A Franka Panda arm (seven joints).
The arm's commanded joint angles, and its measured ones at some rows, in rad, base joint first. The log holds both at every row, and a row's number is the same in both.
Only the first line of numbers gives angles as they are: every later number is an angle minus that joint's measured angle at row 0.
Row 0, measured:
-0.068 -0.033 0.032 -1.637 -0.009 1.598 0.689
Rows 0 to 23, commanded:
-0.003 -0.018 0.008 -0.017 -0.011 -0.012 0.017
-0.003 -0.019 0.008 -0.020 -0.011 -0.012 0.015
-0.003 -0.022 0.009 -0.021 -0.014 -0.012 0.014
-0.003 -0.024 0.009 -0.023 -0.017 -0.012 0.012
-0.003 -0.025 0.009 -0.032 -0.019 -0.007 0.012
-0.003 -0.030 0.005 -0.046 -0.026 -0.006 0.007
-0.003 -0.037 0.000 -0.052 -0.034 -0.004 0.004
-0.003 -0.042 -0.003 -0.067 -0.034 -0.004 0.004
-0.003 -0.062 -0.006 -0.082 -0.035 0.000 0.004
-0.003 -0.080 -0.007 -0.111 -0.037 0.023 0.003
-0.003 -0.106 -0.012 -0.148 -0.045 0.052 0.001
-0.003 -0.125 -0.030 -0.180 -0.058 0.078 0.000
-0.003 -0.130 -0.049 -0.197 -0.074 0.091 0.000
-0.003 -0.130 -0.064 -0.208 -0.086 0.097 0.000
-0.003 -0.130 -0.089 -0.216 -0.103 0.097 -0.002
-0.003 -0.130 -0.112 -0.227 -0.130 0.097 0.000
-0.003 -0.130 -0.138 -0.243 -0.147 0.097 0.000
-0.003 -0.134 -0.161 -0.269 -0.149 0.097 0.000
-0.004 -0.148 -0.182 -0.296 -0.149 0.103 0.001
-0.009 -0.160 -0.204 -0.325 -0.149 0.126 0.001
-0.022 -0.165 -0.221 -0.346 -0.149 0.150 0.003
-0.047 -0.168 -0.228 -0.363 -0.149 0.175 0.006
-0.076 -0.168 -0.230 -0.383 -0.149 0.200 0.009
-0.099 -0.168 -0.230 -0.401 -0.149 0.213 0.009
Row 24, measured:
-0.036 -0.126 -0.231 -0.317 -0.131 0.148 -0.002
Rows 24 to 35, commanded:
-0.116 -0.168 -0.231 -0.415 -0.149 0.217 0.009
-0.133 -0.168 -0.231 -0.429 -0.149 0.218 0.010
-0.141 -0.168 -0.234 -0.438 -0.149 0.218 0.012
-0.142 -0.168 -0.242 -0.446 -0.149 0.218 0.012
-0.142 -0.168 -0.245 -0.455 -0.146 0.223 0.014
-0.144 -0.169 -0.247 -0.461 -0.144 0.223 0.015
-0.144 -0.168 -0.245 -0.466 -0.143 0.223 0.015
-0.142 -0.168 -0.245 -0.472 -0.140 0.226 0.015
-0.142 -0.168 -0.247 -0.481 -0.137 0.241 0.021
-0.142 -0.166 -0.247 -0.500 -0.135 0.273 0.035
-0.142 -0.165 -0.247 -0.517 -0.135 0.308 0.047
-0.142 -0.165 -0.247 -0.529 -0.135 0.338 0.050
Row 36, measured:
-0.142 -0.140 -0.251 -0.465 -0.131 0.248 0.015
